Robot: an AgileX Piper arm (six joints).
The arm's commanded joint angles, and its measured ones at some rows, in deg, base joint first. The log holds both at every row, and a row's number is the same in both.
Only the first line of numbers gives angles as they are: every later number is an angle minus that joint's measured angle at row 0.
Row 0, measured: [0.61, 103.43, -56.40, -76.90, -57.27, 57.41]
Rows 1 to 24, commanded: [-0.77, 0.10, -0.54, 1.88, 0.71, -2.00]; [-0.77, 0.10, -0.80, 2.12, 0.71, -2.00]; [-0.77, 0.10, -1.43, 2.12, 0.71, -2.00]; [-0.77, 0.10, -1.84, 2.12, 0.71, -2.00]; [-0.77, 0.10, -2.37, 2.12, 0.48, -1.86]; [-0.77, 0.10, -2.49, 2.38, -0.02, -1.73]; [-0.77, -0.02, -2.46, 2.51, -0.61, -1.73]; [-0.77, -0.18, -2.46, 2.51, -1.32, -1.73]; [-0.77, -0.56, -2.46, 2.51, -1.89, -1.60]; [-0.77, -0.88, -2.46, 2.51, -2.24, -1.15]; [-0.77, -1.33, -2.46, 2.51, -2.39, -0.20]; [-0.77, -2.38, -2.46, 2.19, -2.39, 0.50]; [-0.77, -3.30, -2.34, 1.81, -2.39, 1.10]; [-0.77, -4.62, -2.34, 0.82, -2.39, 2.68]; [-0.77, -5.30, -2.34, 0.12, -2.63, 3.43]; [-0.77, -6.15, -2.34, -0.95, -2.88, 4.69]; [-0.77, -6.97, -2.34, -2.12, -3.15, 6.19]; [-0.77, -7.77, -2.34, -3.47, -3.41, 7.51]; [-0.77, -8.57, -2.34, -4.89, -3.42, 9.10]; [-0.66, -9.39, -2.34, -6.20, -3.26, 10.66]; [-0.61, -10.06, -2.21, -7.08, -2.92, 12.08]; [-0.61, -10.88, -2.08, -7.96, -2.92, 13.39]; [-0.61, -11.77, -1.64, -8.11, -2.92, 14.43]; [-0.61, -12.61, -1.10, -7.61, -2.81, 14.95]
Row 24, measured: [-0.28, -9.49, -2.30, -6.32, -2.17, 10.93]
